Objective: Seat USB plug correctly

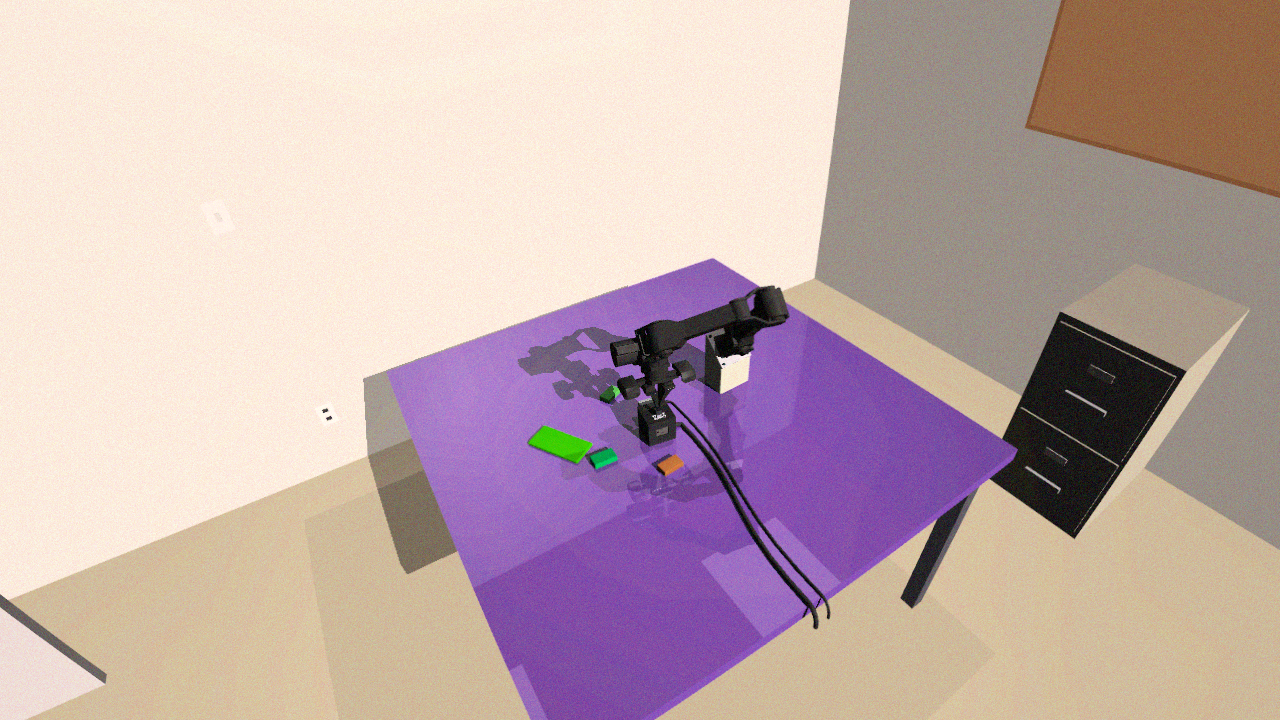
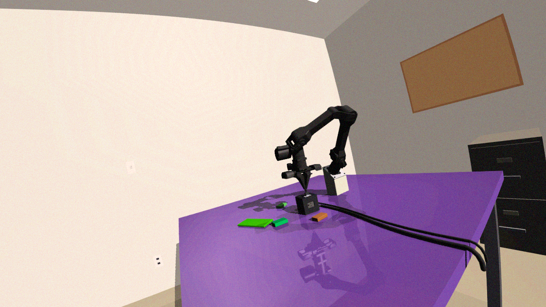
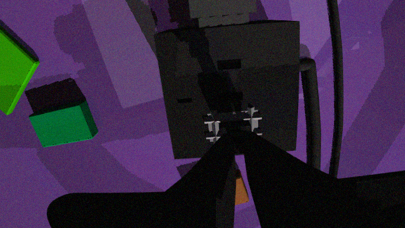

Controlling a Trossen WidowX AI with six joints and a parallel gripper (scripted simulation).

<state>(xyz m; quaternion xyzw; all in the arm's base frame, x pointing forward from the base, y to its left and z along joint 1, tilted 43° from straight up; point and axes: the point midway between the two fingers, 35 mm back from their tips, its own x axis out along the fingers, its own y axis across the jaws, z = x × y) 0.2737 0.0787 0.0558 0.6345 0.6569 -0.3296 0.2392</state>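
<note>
The USB socket lies 1 cm to the left of my gripper tip and 4 cm below it. Round my gripper tip: orange block: 3 cm ahead, 11 cm to the left, 10 cm below; USB plug: 2 cm below; teal block: 16 cm ahead, 1 cm to the left, 10 cm below.
</note>
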